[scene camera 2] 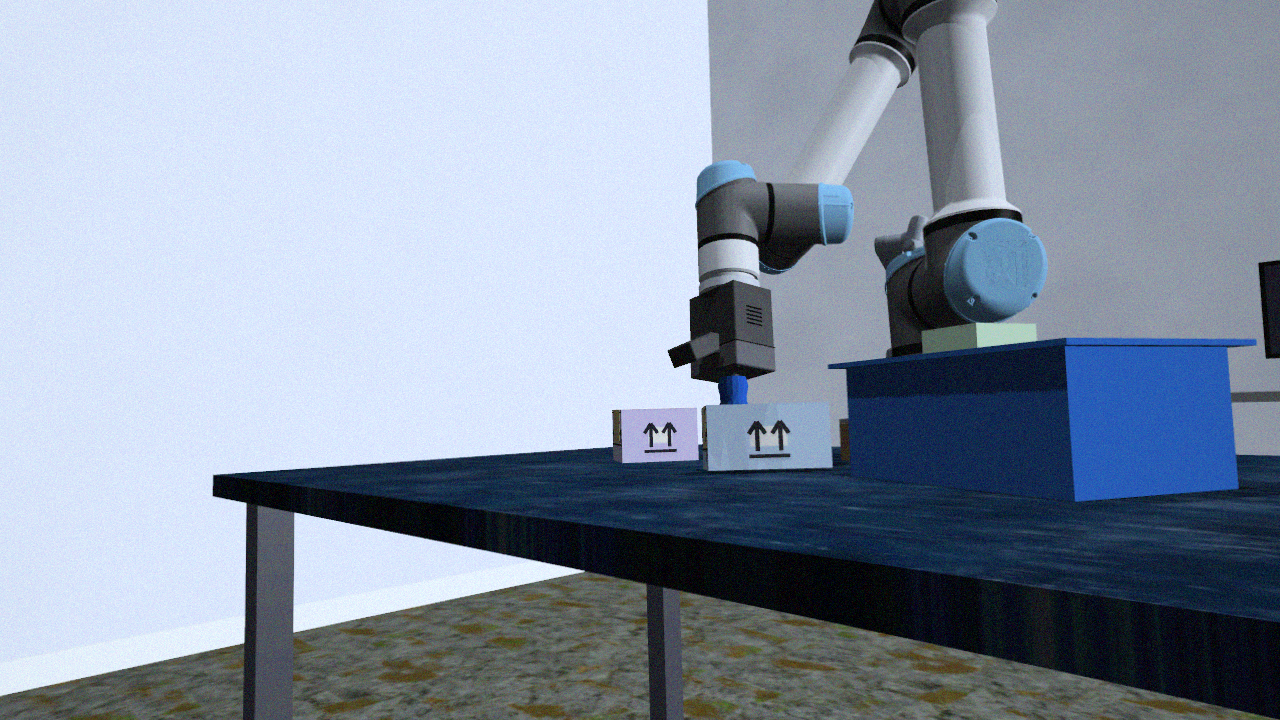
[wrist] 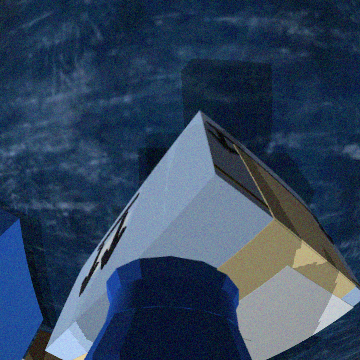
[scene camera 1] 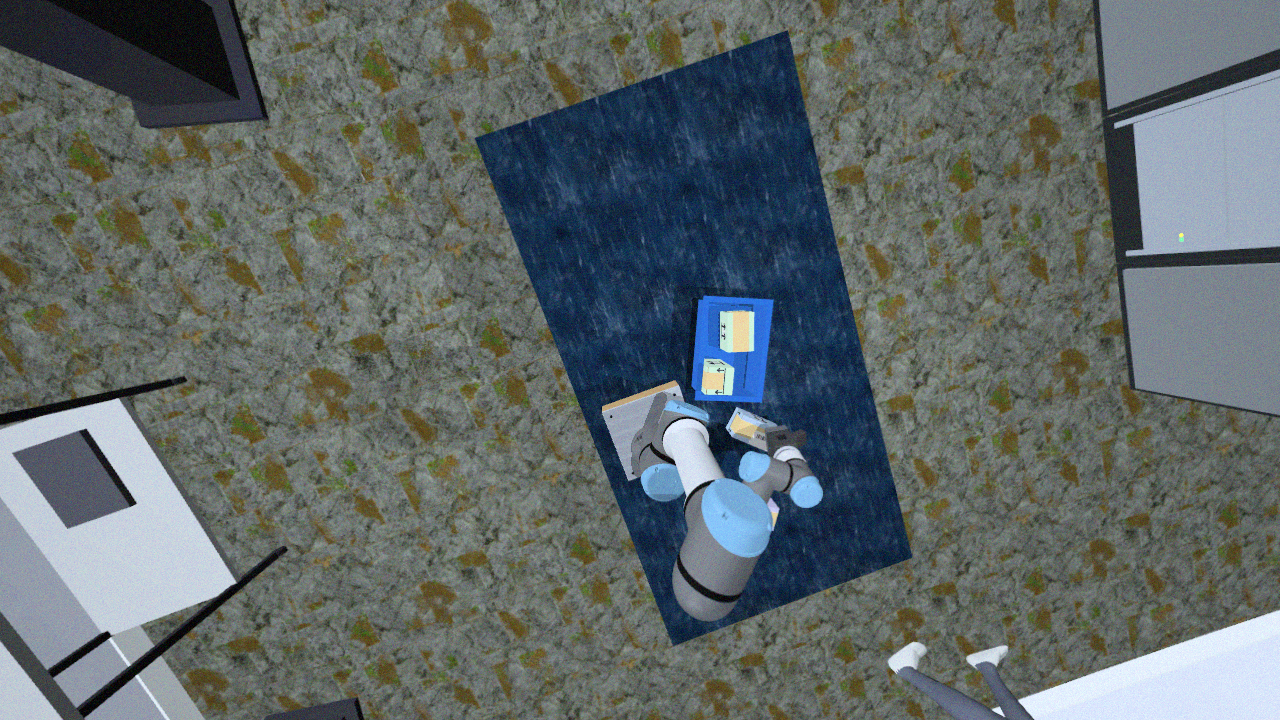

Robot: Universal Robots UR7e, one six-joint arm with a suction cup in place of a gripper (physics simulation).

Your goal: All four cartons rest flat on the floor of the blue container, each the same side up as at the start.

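Frame: origin at the arm's base, x ahead, y right, z down, level; centimetres.
Seen in the pictures: hand, its tool point: [scene camera 2: 734, 414] [wrist: 164, 266].
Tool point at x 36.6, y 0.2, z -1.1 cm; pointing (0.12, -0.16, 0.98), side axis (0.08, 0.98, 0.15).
Note:
Pixels of each thing's top centre, then the offset from my tool point to it. "pt": a spot on its surface instead. Level surfaces: height alone.
- grey-blue carton, centre of its top: [scene camera 2: 762, 403] [scene camera 1: 758, 434] dx -4.6, dy +0.3, dz -1.2 cm
- blue container, centre of its top: [scene camera 2: 1009, 353] [scene camera 1: 733, 350] dx -11.3, dy -27.8, dz -5.2 cm
- lavender carton, centre of its top: [scene camera 2: 653, 408] [scene camera 1: 759, 517] dx -6.5, dy +28.1, dz -1.0 cm
- pale green top, a spot on its surface: [scene camera 2: 957, 338] pt dx -13.0, dy -21.0, dz -7.3 cm
- dark blue table, height of its surface: dz +6.8 cm
The grey-blue carton [scene camera 1: 744, 424] [scene camera 2: 768, 436] [wrist: 185, 215] is upright beside the blue container [scene camera 1: 761, 358] [scene camera 2: 1154, 420] [wrist: 17, 280], arrows pointing up. My suction cup [scene camera 2: 733, 399] [wrist: 172, 300] is pressed on its top and holds it; whether its underside touches the table is hard to tell. The lavender carton [scene camera 1: 774, 514] [scene camera 2: 660, 436] stands upright on the table, partly under the arm in scene camera 1. Two pale green cartons are inside the container: one [scene camera 1: 737, 331] at the far end, one [scene camera 1: 716, 378] at the near end. A pale green top [scene camera 2: 957, 338] shows above the rim.
A grey slab with a wooden edge [scene camera 1: 623, 431] lies left of the container, partly under the arm. The container's raised rim stands close beside the held carton. The dark blue table [scene camera 1: 653, 197] [scene camera 2: 537, 501] carries everything. A person's legs [scene camera 1: 935, 687] show beyond the table.

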